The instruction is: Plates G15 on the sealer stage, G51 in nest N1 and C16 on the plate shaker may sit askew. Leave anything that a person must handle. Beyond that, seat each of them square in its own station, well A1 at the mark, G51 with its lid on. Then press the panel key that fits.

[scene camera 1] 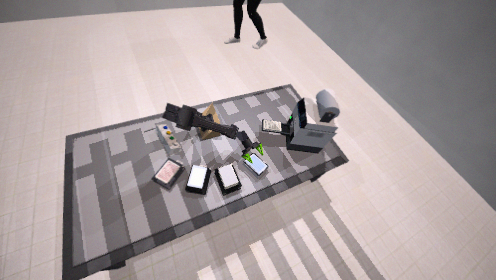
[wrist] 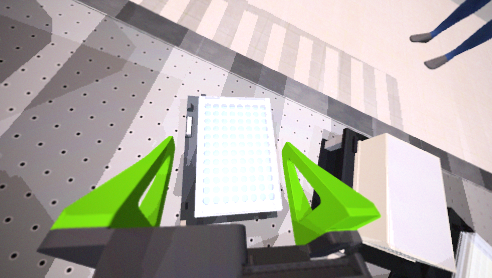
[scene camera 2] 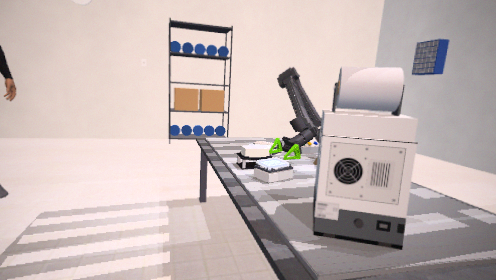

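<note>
My gripper point(scene camera 1: 255, 156) point(scene camera 2: 278, 155) point(wrist: 232, 144) is open and empty, its green fingers above and to either side of a pale blue, many-welled plate point(scene camera 1: 256, 164) point(scene camera 2: 273, 164) point(wrist: 235, 160) on a low station with a pale body point(scene camera 2: 274, 174). In the wrist view this plate looks slightly turned on its dark holder point(wrist: 188, 165), which shows mostly along the left. A beige plate point(scene camera 1: 272, 125) lies on the stage of the grey sealer point(scene camera 1: 312, 136) point(scene camera 2: 367, 170). A tall off-white plate point(scene camera 1: 228, 176) point(scene camera 2: 256, 150) point(wrist: 415, 195), a white plate point(scene camera 1: 199, 177) and a pink plate point(scene camera 1: 168, 172) sit in dark nests. Labels are unreadable.
The key panel point(scene camera 1: 164, 131) with blue, yellow and green keys stands at the left of the arm. A wooden stand point(scene camera 1: 212, 111) is behind the arm. A large roll point(scene camera 1: 327, 103) point(scene camera 2: 370, 90) tops the sealer. A person's legs point(scene camera 1: 238, 22) show beyond the table point(scene camera 1: 100, 220).
</note>
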